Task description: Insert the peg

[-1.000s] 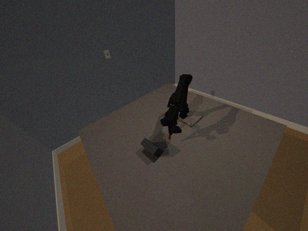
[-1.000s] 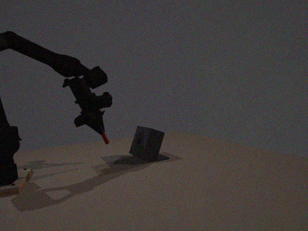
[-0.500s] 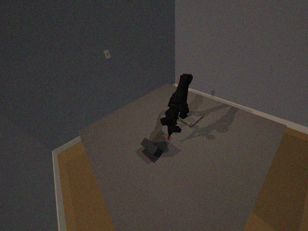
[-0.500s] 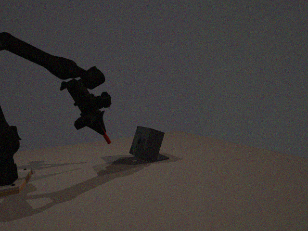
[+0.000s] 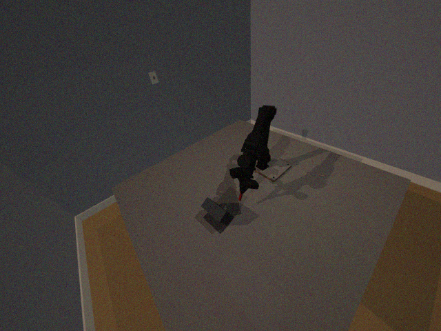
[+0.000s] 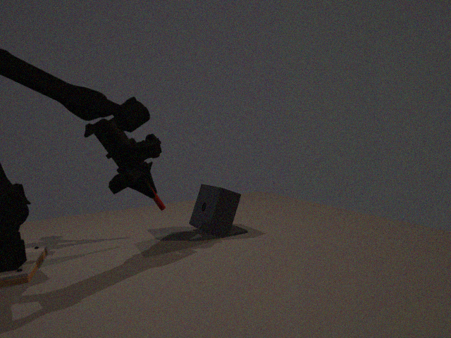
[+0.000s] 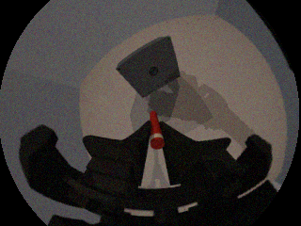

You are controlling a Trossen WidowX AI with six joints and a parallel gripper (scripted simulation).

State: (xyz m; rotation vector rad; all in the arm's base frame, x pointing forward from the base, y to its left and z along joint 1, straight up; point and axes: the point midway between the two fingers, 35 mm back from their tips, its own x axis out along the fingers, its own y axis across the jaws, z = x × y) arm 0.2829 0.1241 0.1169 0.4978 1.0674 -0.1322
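Right now my gripper tip is 140 mm short of the dark sloped panel, 50 mm above it and 20 mm to the left of it. Also, from my gripper tip: red peg: 10 mm behind, 10 mm above.
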